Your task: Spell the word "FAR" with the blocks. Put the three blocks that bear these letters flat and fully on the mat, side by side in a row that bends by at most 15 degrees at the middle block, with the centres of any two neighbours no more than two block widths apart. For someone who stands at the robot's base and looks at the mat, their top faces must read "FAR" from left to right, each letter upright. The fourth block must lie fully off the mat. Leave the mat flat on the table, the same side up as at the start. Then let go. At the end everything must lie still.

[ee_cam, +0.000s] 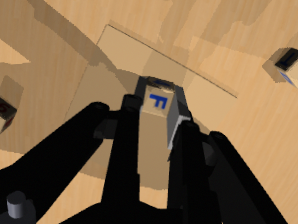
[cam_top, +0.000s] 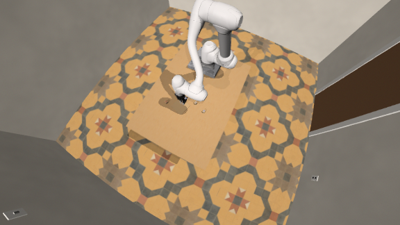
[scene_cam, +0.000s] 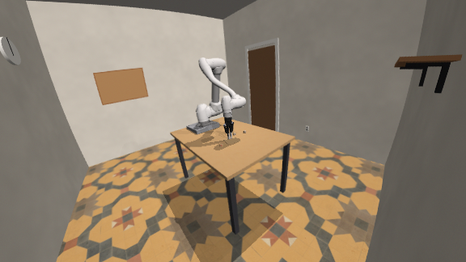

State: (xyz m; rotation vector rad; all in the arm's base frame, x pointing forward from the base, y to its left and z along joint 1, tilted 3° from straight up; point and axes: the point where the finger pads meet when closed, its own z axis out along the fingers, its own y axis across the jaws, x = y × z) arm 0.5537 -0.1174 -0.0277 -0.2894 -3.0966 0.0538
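My hand is 4 cm above the tan mat, 3 cm short of it and 1 cm to the left of it. From my hand the other things lie so: R block 17 cm to the right, 4 cm ahead, 3 cm below.
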